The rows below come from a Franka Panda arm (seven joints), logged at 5 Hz.
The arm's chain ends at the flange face. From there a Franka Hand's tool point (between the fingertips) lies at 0.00 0.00 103.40 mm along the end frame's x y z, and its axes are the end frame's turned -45 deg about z.
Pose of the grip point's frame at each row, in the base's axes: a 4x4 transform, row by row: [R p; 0 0 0 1], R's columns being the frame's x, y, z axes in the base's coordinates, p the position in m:
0.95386 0.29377 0.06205 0.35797; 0.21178 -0.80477 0.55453 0.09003; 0.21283 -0.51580 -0.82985 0.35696; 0 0 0 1
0.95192 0.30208 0.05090 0.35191; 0.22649 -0.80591 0.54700 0.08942; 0.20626 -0.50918 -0.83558 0.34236; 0 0 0 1
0.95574 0.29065 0.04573 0.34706; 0.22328 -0.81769 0.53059 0.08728; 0.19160 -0.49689 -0.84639 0.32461; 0 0 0 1
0.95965 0.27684 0.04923 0.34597; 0.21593 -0.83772 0.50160 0.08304; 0.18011 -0.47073 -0.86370 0.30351; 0 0 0 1
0.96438 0.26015 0.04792 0.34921; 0.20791 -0.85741 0.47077 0.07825; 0.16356 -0.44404 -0.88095 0.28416; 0 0 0 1
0.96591 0.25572 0.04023 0.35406; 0.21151 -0.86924 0.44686 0.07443; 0.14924 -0.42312 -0.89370 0.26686; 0 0 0 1
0.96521 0.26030 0.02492 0.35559; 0.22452 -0.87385 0.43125 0.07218; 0.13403 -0.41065 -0.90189 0.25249; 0 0 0 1
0.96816 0.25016 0.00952 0.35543; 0.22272 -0.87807 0.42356 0.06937; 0.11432 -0.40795 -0.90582 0.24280; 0 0 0 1
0.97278 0.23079 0.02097 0.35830; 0.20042 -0.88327 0.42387 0.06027; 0.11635 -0.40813 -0.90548 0.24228; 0 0 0 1
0.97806 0.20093 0.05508 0.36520; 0.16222 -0.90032 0.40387 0.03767; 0.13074 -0.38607 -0.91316 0.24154; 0 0 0 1
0.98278 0.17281 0.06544 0.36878; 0.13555 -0.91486 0.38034 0.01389; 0.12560 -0.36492 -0.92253 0.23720; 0 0 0 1
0.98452 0.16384 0.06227 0.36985; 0.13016 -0.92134 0.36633 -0.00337; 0.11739 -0.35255 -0.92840 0.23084; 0 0 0 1
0.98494 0.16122 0.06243 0.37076; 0.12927 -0.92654 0.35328 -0.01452; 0.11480 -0.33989 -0.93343 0.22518; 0 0 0 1
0.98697 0.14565 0.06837 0.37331; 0.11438 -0.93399 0.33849 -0.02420; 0.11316 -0.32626 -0.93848 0.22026; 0 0 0 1
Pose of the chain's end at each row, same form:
0.88221 -0.46675 0.06205 0.35155; -0.41931 -0.71881 0.55453 0.03269; -0.21423 -0.51522 -0.82985 0.44277; 0 0 0 1
0.88671 -0.45951 0.05090 0.34665; -0.40971 -0.73002 0.54700 0.03286; -0.21420 -0.50589 -0.83558 0.42876; 0 0 0 1
0.88133 -0.47029 0.04573 0.34233; -0.42031 -0.73608 0.53059 0.03242; -0.21587 -0.48684 -0.84639 0.41213; 0 0 0 1
0.87433 -0.48282 0.04923 0.34088; -0.43967 -0.74504 0.50160 0.03117; -0.20550 -0.46021 -0.86370 0.39282; 0 0 0 1
0.86587 -0.49797 0.04792 0.34426; -0.45927 -0.75329 0.47077 0.02957; -0.19833 -0.42964 -0.88095 0.37525; 0 0 0 1
0.86382 -0.50218 0.04023 0.34990; -0.46509 -0.76421 0.44686 0.02822; -0.19366 -0.40472 -0.89370 0.35927; 0 0 0 1
0.86657 -0.49845 0.02492 0.35301; -0.45915 -0.77666 0.43125 0.02759; -0.19560 -0.38515 -0.90189 0.34575; 0 0 0 1
0.86148 -0.50770 0.00952 0.35445; -0.46340 -0.77838 0.42356 0.02557; -0.20763 -0.36930 -0.90582 0.33646; 0 0 0 1
0.85105 -0.52467 0.02097 0.35613; -0.48285 -0.76628 0.42387 0.01644; -0.20632 -0.37086 -0.90548 0.33591; 0 0 0 1
0.83367 -0.54951 0.05508 0.35950; -0.52192 -0.75133 0.40387 -0.00409; -0.18055 -0.36544 -0.91316 0.33596; 0 0 0 1
0.81713 -0.57274 0.06544 0.36201; -0.55106 -0.74275 0.38034 -0.02544; -0.16922 -0.34685 -0.92253 0.33259; 0 0 0 1
0.81201 -0.58031 0.06227 0.36341; -0.55945 -0.74352 0.36633 -0.04125; -0.16628 -0.33230 -0.92840 0.32684; 0 0 0 1
0.81046 -0.58246 0.06243 0.36430; -0.56376 -0.74657 0.35328 -0.05105; -0.15916 -0.32151 -0.93343 0.32170; 0 0 0 1
0.80088 -0.59490 0.06837 0.36624; -0.57955 -0.74131 0.33849 -0.05920; -0.15068 -0.31072 -0.93848 0.31730; 0 0 0 1

